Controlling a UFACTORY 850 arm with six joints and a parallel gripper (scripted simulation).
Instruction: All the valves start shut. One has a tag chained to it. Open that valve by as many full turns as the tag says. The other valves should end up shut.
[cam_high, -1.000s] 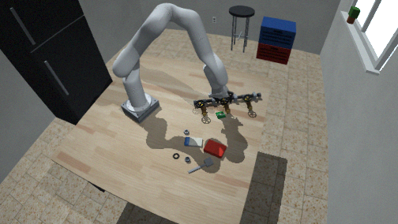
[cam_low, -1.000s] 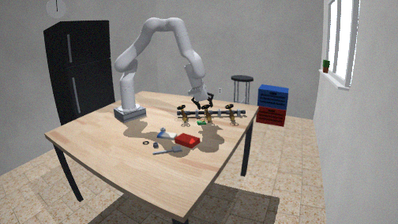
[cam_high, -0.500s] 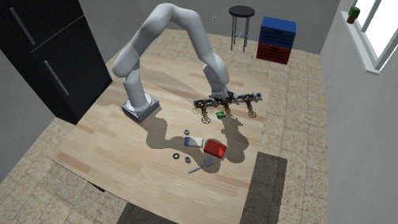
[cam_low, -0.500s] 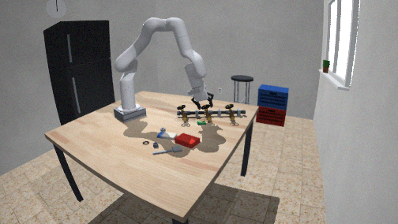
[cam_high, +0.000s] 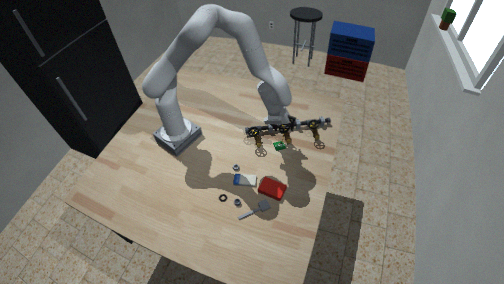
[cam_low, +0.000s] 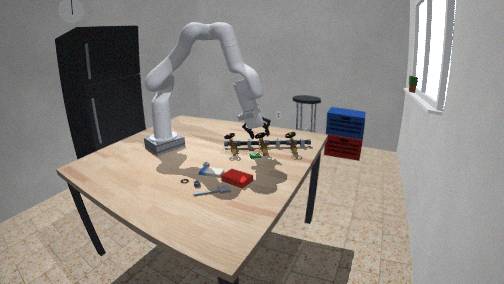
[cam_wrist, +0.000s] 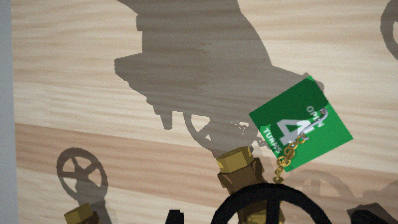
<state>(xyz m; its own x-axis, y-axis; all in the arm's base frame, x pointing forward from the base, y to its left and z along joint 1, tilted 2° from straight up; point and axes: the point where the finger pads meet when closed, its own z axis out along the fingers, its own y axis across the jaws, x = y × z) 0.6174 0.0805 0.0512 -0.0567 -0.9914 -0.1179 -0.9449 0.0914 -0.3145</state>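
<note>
Now: the green tag 10 cm below my hand, 5 cm to the right of it and 2 cm behind it. Round my hand: grey scraper 44 cm to the right, 10 cm below, 6 cm behind; red box 33 cm to the right, 9 cm below, 1 cm behind; white block 30 cm to the right, 15 cm behind, 10 cm below.
</note>
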